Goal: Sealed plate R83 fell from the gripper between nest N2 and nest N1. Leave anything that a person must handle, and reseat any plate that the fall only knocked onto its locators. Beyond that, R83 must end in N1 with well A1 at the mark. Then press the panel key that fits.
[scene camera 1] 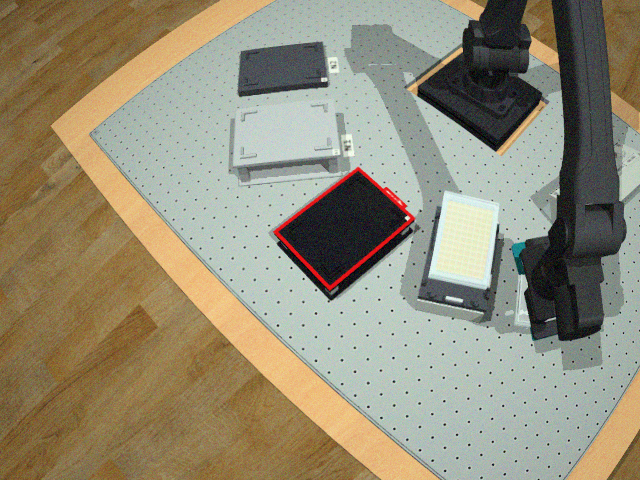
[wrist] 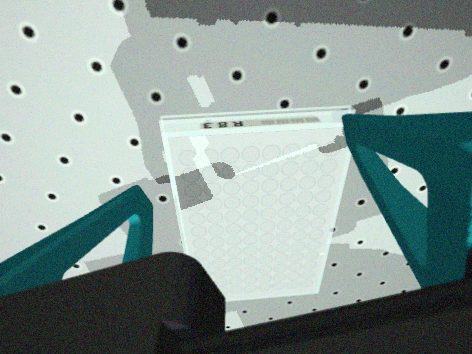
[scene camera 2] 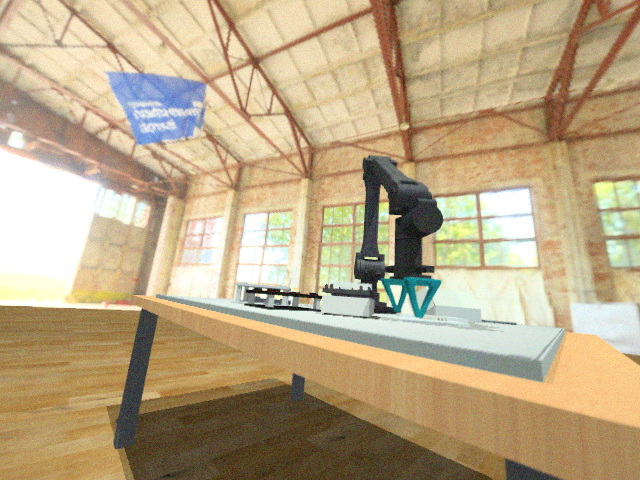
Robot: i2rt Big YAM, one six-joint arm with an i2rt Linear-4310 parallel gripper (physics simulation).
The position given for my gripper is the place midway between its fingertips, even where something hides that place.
My gripper (scene camera 1: 529, 303) is open, with nothing in its grasp. Also in view: a lid (scene camera 1: 464, 248). Further things: a black plate with red outline (scene camera 1: 345, 225).
My gripper shows as well in the wrist view (wrist: 238, 164) and in scene camera 2 (scene camera 2: 407, 314). The wrist view does not show the lid: it is out of frame.
